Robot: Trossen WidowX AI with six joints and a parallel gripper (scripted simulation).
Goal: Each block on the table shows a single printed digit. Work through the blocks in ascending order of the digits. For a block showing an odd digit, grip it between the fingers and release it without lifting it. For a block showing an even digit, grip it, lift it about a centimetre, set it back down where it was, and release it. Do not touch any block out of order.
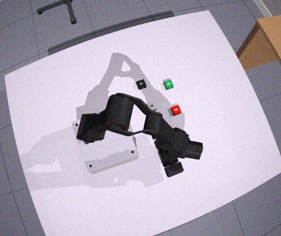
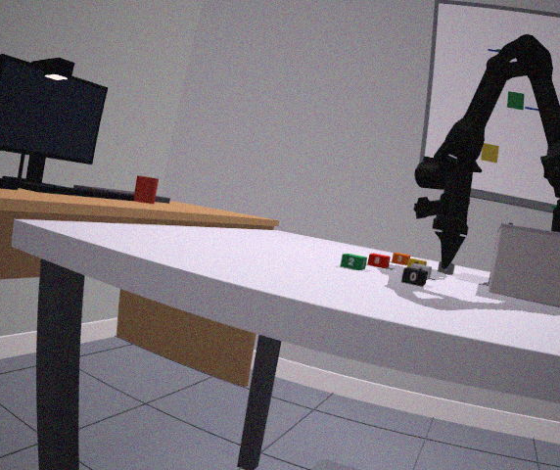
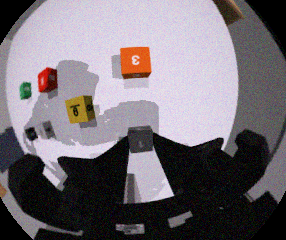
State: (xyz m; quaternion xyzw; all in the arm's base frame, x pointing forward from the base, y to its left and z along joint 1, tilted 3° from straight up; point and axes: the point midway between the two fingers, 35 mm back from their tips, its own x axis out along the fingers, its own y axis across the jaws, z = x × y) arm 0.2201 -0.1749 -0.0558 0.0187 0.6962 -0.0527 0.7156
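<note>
The grey block is right at my gripper tip. Round my gripper tip: orange block: 10 cm ahead, 1 cm to the right; then yellow block: 6 cm ahead, 7 cm to the left; then red block: 12 cm ahead, 14 cm to the left.
</note>
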